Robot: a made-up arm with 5 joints.
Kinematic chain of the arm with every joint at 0, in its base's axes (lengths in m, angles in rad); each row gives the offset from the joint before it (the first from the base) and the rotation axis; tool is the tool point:
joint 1: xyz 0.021 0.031 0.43 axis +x
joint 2: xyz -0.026 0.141 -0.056 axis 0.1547 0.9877 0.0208
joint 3: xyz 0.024 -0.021 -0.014 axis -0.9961 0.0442 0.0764
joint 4: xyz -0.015 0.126 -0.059 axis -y
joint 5: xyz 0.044 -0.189 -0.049 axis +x
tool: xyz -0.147 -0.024 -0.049
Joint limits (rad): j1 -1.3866..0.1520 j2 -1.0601..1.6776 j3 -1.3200..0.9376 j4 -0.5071..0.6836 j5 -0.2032..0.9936
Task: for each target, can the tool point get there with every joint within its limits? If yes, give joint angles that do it. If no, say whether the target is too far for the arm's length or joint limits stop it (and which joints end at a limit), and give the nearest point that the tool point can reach.
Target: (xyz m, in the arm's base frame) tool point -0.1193 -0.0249 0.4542
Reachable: yes | joints -1.1561 0.7896 0.7511 -0.1467 -0.0158
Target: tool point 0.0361 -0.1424 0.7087
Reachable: no: joint limits stop it (at a limit: joint 1, joint 4) | nearest point 0.0204 -0.0770 0.5096 | short by 0.210 m
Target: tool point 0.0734 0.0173 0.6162
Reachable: no: joint limits stop it (at a limit: joint 1, joint 2, joint 3, joint 4) | nearest point 0.0260 -0.0462 0.5169 | short by 0.127 m
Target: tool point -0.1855 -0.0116 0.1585
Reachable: yes | joints -1.2090 0.9769 -0.8726 0.4723 0.0434
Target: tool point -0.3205 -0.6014 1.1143
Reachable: no: too far | nearest point -0.0770 -0.1364 0.4686 | short by 0.832 m
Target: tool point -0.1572 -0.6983 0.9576
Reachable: no: too far | nearest point -0.0427 -0.1708 0.4493 | short by 0.741 m
